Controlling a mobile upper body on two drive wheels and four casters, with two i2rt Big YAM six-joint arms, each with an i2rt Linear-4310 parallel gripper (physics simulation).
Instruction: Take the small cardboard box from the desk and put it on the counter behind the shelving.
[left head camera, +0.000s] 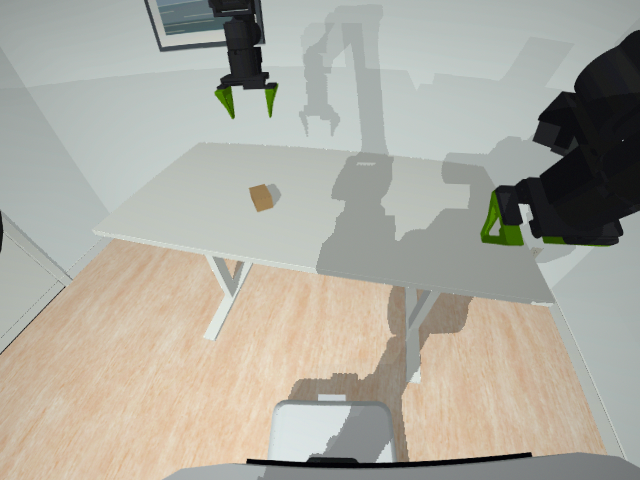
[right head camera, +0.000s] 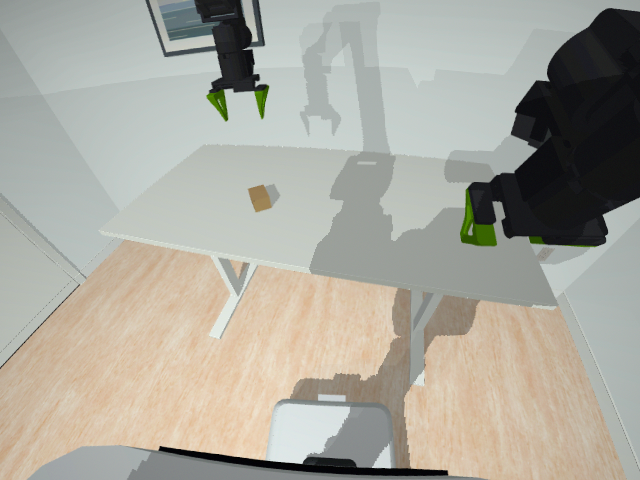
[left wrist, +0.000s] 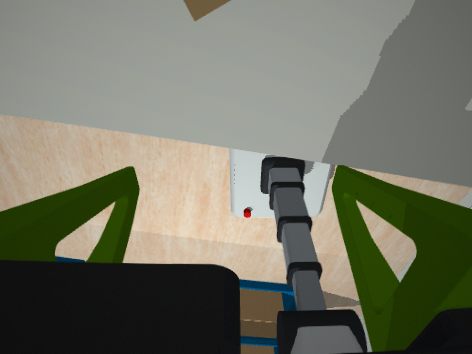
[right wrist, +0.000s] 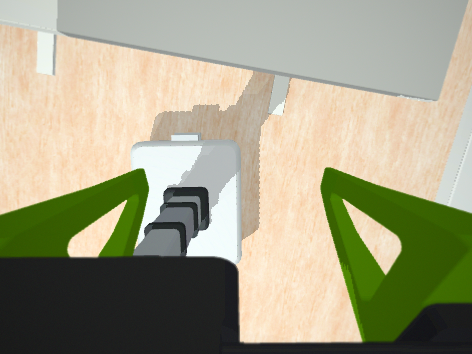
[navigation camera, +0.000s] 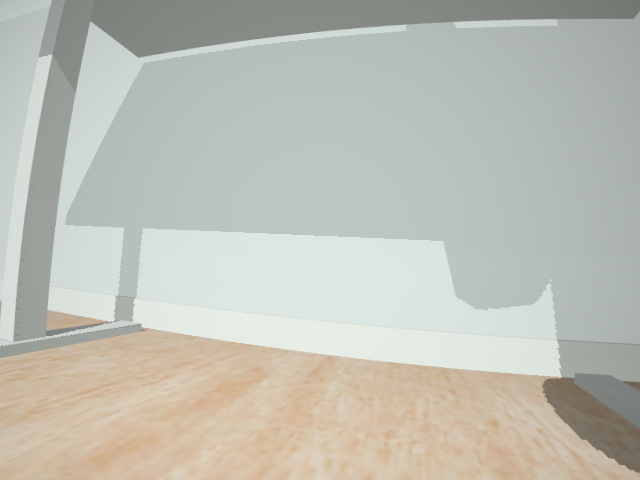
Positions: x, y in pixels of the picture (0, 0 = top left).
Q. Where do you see a white desk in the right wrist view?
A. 407, 56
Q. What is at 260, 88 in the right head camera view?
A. My left gripper.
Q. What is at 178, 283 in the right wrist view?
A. My right gripper.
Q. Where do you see my left gripper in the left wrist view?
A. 235, 177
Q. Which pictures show my right gripper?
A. The left head camera view, the right head camera view and the right wrist view only.
